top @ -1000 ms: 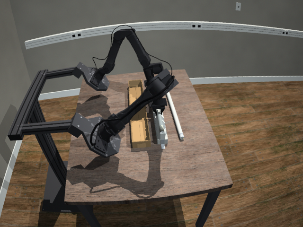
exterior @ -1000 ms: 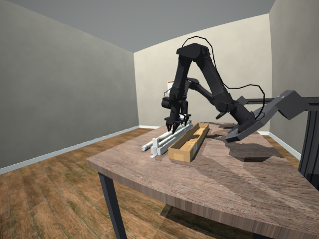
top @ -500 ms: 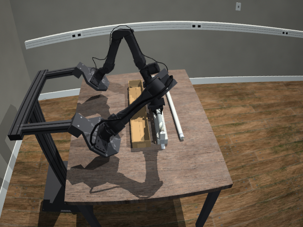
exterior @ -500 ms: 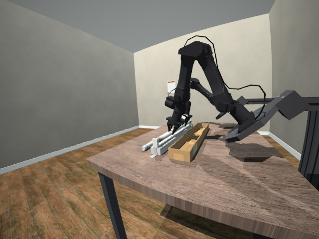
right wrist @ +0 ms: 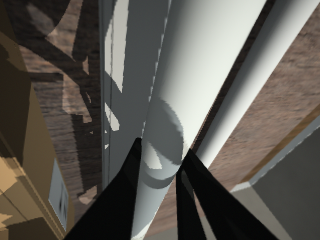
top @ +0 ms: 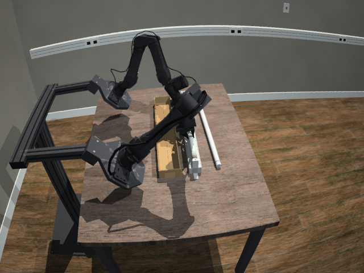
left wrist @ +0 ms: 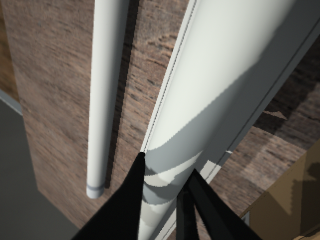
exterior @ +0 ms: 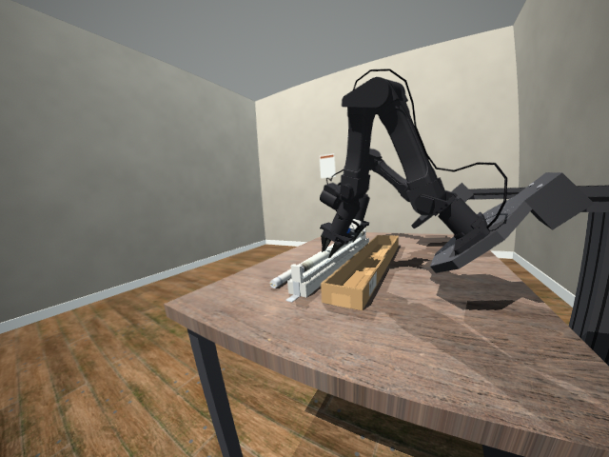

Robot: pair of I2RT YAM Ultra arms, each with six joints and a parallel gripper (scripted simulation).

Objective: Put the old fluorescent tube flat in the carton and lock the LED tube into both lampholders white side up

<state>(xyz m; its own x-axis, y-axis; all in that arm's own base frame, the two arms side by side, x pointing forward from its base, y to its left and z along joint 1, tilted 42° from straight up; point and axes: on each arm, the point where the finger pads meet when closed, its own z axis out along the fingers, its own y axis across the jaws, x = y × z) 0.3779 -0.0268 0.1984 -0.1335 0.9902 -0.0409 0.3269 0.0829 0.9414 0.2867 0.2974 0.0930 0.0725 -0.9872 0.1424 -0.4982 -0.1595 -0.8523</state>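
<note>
Right now my right hand is 20 mm short of the old fluorescent tube and 120 mm to the right of it. Round my right hand: light fixture 20 mm ahead, 120 mm to the left, 10 mm below; then carton 110 mm behind, 130 mm to the left, 40 mm below; then LED tube 120 mm ahead, 110 mm to the left, 60 mm below.
Now: left hand 20 mm past the old fluorescent tube and 120 mm to the left of it. Round my left hand: light fixture 20 mm behind, 120 mm to the right, 10 mm below; carton 140 mm behind, 100 mm to the right, 40 mm below; LED tube 90 mm ahead, 130 mm to the right, 60 mm below.
</note>
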